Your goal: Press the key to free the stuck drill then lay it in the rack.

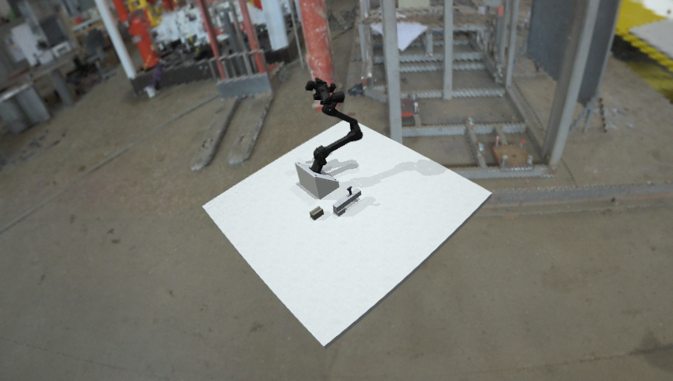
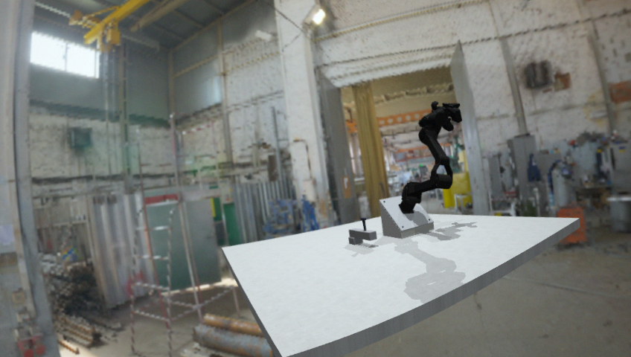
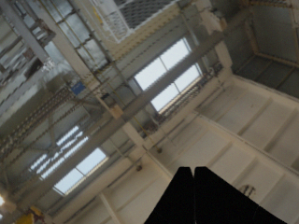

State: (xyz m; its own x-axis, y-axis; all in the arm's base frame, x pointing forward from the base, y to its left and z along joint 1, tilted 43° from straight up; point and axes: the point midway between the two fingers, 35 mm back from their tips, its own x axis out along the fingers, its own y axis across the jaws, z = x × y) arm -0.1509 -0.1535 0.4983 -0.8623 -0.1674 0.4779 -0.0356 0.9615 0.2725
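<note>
Now: gripper tip 51 cm short of the dark key, 48 cm above it and 16 cm to the left of it. From my gripper tip the other things lie so: drill (53 cm below, 51 cm ahead, 21 cm to the right); then grey block (54 cm below, 51 cm ahead, 19 cm to the right); then dark rack (56 cm below, 46 cm ahead, 37 cm to the right).
</note>
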